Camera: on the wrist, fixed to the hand. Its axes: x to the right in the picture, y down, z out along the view.
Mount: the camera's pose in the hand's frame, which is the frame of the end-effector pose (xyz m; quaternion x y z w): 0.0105 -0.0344 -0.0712 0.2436 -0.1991 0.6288 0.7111
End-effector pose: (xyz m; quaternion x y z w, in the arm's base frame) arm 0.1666 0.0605 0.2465 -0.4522 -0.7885 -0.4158 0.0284
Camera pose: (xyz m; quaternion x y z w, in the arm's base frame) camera 0.1115 0.0108 0.2757 -0.8933 -0.3833 0.0043 0.2348
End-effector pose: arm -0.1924 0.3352 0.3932 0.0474 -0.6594 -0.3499 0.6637
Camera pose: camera -0.1427 0.2755 0.3750 -0.2889 -0.7161 0.3197 0.5491
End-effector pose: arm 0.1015 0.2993 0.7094 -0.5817 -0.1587 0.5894 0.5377
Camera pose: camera 0.1806 0.2895 0.7125 -0.2651 0.2894 0.9117 0.1218
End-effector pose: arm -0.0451 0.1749 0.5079 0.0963 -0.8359 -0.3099 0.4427
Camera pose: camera 0.0018 0.1124 0.5239 -0.4110 -0.8186 0.2424 0.3198
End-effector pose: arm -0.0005 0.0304 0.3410 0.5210 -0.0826 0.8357 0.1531
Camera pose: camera -0.0532 0.0857 0.3181 -0.5222 0.2132 -0.6069 0.5599
